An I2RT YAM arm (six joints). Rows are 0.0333 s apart.
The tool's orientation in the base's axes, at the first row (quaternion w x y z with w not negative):
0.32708, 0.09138, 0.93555, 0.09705
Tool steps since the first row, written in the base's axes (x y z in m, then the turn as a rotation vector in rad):
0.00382, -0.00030, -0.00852, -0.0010, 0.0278, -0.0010
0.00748, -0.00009, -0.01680, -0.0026, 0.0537, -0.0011
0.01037, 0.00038, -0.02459, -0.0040, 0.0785, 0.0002
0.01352, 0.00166, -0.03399, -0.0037, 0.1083, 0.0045
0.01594, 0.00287, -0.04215, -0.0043, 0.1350, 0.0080
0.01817, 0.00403, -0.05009, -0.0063, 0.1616, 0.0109
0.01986, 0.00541, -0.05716, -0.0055, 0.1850, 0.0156
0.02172, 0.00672, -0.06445, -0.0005, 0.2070, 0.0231
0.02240, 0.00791, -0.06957, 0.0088, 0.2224, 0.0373
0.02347, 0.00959, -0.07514, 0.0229, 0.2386, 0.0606
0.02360, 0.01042, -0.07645, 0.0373, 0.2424, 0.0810
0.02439, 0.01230, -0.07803, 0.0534, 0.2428, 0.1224
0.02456, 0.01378, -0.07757, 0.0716, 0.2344, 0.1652
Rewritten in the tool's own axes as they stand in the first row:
0.00205, -0.00194, 0.00891, 0.0079, 0.0265, 0.0035
0.00421, -0.00334, 0.01759, 0.0152, 0.0512, 0.0057
0.00672, -0.00445, 0.02544, 0.0214, 0.0753, 0.0069
0.01019, -0.00515, 0.03479, 0.0256, 0.1051, 0.0074
0.01346, -0.00569, 0.04273, 0.0302, 0.1317, 0.0076
0.01673, -0.00625, 0.05036, 0.0363, 0.1578, 0.0074
0.01996, -0.00644, 0.05702, 0.0383, 0.1816, 0.0071
0.02317, -0.00674, 0.06394, 0.0352, 0.2052, 0.0072
0.02596, -0.00676, 0.06844, 0.0232, 0.2244, 0.0040
0.02884, -0.00636, 0.07360, 0.0023, 0.2472, -0.0030
0.02972, -0.00587, 0.07478, -0.0200, 0.2573, -0.0091
0.03049, -0.00435, 0.07672, -0.0569, 0.2695, -0.0307
0.03043, -0.00279, 0.07666, -0.0983, 0.2736, -0.0531

